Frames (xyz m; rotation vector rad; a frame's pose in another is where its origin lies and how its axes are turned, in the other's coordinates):
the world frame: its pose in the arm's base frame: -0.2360 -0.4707 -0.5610 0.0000 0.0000 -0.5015
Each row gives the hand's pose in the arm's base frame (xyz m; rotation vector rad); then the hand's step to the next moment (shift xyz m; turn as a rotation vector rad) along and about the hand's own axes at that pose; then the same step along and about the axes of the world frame.
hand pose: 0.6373 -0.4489 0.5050 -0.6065 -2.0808 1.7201
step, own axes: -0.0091 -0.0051 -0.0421 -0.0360 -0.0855 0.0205
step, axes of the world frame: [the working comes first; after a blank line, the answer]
step, axes of the arm's base frame: 0.0298 0.0288 0.0127 0.0114 -0.0503 0.0798

0.0123 0.0396 0.0127 0.0341 -0.0386 0.0798
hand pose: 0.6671 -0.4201 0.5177 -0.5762 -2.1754 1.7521
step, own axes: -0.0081 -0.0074 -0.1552 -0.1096 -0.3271 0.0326
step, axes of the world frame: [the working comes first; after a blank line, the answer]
step, axes of the arm's base frame: 0.0777 0.1283 0.0415 0.0399 -0.1395 0.3147

0.0065 0.1498 0.0415 0.1021 -0.1032 0.3147
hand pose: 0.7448 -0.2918 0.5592 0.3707 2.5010 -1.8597
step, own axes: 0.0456 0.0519 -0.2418 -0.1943 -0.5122 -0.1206
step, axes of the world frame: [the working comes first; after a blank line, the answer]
step, axes of the arm's base frame: -0.0012 0.2509 0.0165 0.1082 -0.0606 0.5471

-0.1217 0.2195 0.0165 0.1240 -0.0011 0.5471
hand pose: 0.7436 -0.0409 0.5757 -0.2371 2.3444 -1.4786
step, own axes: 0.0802 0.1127 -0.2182 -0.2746 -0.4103 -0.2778
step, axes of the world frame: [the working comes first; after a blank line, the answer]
step, axes of the arm's base frame: -0.1524 0.2060 -0.0330 0.1267 0.1420 0.5336

-0.2327 0.1074 -0.0330 0.0428 0.1854 0.5336
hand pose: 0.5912 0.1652 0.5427 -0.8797 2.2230 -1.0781
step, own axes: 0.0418 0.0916 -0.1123 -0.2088 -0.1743 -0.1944
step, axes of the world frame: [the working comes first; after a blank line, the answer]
step, axes of the arm's base frame: -0.1336 0.0671 -0.0196 0.0626 0.1651 0.2839

-0.1494 -0.0054 -0.0196 -0.0244 0.1749 0.2839
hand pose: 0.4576 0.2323 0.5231 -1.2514 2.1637 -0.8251
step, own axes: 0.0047 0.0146 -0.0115 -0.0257 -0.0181 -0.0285
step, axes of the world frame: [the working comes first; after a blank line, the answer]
step, axes of the arm's base frame: -0.0184 0.0045 -0.0031 0.0027 0.0228 0.0357

-0.0183 -0.0049 -0.0031 -0.0086 0.0213 0.0357
